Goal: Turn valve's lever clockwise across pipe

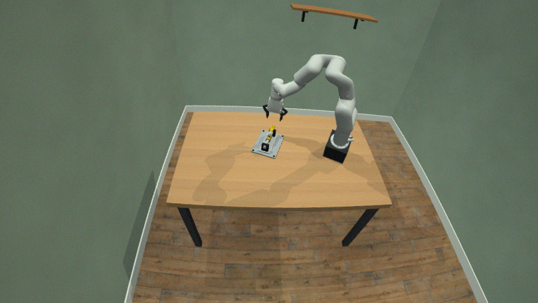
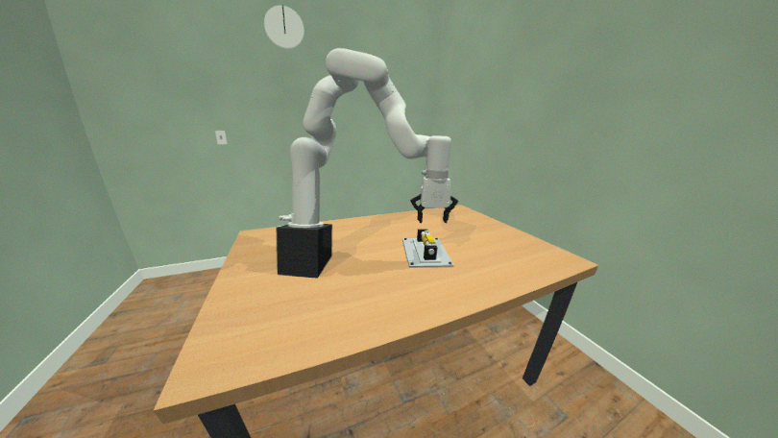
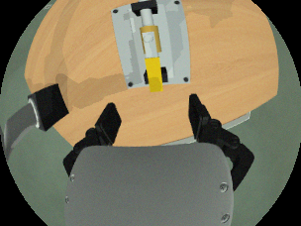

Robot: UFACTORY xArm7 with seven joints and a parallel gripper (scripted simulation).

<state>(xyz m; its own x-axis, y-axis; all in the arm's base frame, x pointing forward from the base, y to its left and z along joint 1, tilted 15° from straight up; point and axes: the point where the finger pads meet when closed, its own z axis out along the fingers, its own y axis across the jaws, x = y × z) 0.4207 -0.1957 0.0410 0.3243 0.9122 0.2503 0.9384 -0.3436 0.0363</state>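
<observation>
Right now the yellow lever is 2 cm ahead of my hand, 4 cm to the left of it and 8 cm below it.
</observation>
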